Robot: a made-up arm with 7 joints.
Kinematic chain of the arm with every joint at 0, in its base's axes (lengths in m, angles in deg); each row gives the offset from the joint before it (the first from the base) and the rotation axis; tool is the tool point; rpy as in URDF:
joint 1: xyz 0 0 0.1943 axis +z
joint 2: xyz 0 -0.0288 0.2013 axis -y
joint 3: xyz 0 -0.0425 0.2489 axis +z
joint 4: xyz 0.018 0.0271 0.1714 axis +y
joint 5: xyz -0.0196 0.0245 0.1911 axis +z
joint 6: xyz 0 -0.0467 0.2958 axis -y
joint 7: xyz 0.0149 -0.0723 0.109 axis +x
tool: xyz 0 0 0 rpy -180 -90 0
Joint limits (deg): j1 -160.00..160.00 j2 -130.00..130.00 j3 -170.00..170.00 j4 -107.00..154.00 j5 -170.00..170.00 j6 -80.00..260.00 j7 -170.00..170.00
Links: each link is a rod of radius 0.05 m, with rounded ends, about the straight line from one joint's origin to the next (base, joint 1, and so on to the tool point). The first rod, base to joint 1, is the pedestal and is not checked.
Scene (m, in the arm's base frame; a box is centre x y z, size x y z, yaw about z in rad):
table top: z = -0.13
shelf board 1: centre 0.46 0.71 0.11 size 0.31 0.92 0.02 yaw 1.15
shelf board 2: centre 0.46 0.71 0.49 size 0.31 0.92 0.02 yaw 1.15
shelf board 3: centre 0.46 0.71 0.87 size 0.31 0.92 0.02 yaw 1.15
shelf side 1: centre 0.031 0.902 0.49 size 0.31 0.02 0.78 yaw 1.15
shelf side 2: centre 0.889 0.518 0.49 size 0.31 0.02 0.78 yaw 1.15
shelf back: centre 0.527 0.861 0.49 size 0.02 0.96 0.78 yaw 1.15
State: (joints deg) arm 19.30 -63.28 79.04 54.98 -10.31 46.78 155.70
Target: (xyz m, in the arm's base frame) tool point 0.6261 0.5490 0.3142
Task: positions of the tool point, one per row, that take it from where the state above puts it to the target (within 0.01 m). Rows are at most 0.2 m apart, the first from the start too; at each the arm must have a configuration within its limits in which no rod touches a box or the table.
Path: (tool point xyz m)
1: 0.6342 0.4908 0.6742
2: 0.5945 0.4073 0.6758
3: 0.5408 0.3349 0.6538
4: 0.5503 0.3272 0.4814
5: 0.5167 0.3047 0.3142
6: 0.5675 0.3872 0.3263
7: 0.6041 0.4692 0.3267
8: 0.6260 0.5491 0.3142

